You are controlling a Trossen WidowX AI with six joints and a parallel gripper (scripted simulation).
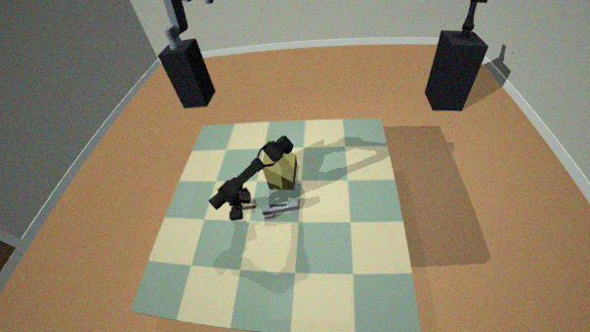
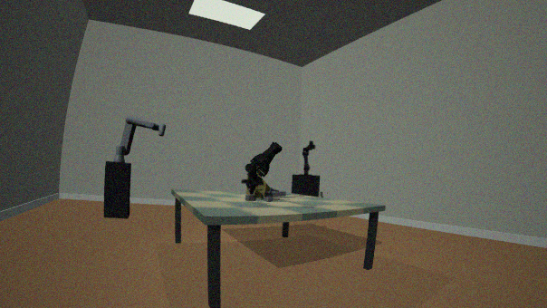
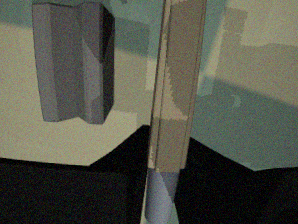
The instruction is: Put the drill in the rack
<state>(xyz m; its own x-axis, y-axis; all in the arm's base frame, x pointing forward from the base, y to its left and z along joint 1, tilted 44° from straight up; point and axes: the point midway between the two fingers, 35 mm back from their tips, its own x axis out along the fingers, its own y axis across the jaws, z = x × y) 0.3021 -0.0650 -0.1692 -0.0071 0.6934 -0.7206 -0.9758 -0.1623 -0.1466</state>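
The drill is 40 mm to the left of my gripper tip, 40 mm above it and 10 mm behind it. Round my gripper tip: dark round housing: 200 mm to the left, 20 mm behind, 10 mm below.
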